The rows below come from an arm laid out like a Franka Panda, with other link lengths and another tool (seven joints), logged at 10 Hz.
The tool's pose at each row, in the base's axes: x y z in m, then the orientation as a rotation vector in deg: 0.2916 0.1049 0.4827 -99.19 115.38 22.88; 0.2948 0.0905 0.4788 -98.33 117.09 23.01; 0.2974 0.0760 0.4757 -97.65 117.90 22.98; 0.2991 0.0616 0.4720 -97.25 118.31 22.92; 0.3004 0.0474 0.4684 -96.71 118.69 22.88; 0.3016 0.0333 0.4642 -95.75 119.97 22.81; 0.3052 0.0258 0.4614 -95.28 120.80 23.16; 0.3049 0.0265 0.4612 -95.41 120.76 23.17; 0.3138 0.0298 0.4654 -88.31 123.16 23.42; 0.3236 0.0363 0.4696 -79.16 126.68 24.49
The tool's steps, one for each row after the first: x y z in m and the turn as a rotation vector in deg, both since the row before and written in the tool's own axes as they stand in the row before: 0.0139 -0.0053 -0.0033 -0.16 0.61 1.35; 0.0136 -0.0051 -0.0040 0.11 0.19 0.74; 0.0139 -0.0043 -0.0035 0.11 0.08 0.39; 0.0137 -0.0040 -0.0035 0.17 -0.01 0.45; 0.0139 -0.0040 -0.0030 0.12 0.38 1.12; 0.0071 -0.0051 -0.0006 -0.24 0.19 0.72; -0.0004 0.0005 0.0005 -0.06 0.04 -0.08; -0.0066 -0.0080 -0.0008 2.39 -2.00 4.71; -0.0101 -0.0072 0.0015 2.26 -2.16 6.63
